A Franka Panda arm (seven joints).
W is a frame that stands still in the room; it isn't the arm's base.
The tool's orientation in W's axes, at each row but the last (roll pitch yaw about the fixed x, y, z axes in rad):
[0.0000, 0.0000, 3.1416]
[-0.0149, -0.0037, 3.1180]
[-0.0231, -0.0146, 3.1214]
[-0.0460, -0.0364, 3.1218]
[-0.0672, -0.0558, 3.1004]
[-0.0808, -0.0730, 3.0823]
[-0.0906, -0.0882, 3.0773]
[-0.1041, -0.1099, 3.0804]
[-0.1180, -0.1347, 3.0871]
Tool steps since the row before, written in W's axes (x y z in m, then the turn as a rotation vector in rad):
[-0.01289, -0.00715, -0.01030, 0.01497, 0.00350, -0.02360]
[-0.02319, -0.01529, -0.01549, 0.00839, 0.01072, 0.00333]
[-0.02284, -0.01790, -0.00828, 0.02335, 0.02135, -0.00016]
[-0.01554, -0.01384, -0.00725, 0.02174, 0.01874, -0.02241]
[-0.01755, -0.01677, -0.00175, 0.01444, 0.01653, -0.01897]
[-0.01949, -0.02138, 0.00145, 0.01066, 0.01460, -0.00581]
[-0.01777, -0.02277, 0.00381, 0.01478, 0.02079, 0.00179]
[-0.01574, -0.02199, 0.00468, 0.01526, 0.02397, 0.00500]
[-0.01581, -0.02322, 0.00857, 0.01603, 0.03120, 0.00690]
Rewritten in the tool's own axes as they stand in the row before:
[0.01289, 0.00715, -0.01030, -0.01497, -0.00350, -0.02360]
[0.02277, 0.01606, -0.01534, -0.00812, -0.01096, 0.00320]
[0.02235, 0.01855, -0.00818, -0.02291, -0.02182, -0.00033]
[0.01499, 0.01449, -0.00714, -0.02217, -0.01815, -0.02248]
[0.01672, 0.01762, -0.00151, -0.01478, -0.01585, -0.01928]
[0.01825, 0.02241, 0.00193, -0.01017, -0.01475, -0.00629]
[0.01654, 0.02355, 0.00451, -0.01320, -0.02188, 0.00099]
[0.01479, 0.02247, 0.00544, -0.01313, -0.02540, 0.00386]
[0.01554, 0.02311, 0.00933, -0.01325, -0.03284, 0.00493]

